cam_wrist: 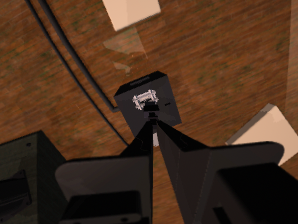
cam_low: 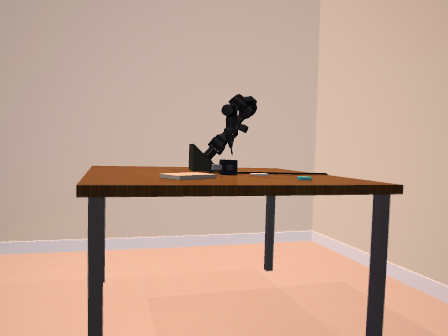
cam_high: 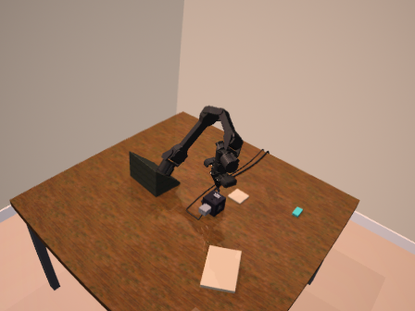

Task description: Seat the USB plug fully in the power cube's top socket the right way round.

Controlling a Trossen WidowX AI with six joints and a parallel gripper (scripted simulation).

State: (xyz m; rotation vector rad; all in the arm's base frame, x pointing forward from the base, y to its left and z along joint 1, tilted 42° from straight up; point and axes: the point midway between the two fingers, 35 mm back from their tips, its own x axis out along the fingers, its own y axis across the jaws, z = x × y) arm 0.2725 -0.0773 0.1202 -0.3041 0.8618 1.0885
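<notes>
Now: gripper tip 2 cm above the USB plug. From my gripper tip the other things lie so: teal block (35 cm ahead, 22 cm to the left, 13 cm below); then tan book (21 cm ahead, 29 cm to the right, 13 cm below); then small tan card (5 cm ahead, 14 cm to the left, 13 cm below).
</notes>
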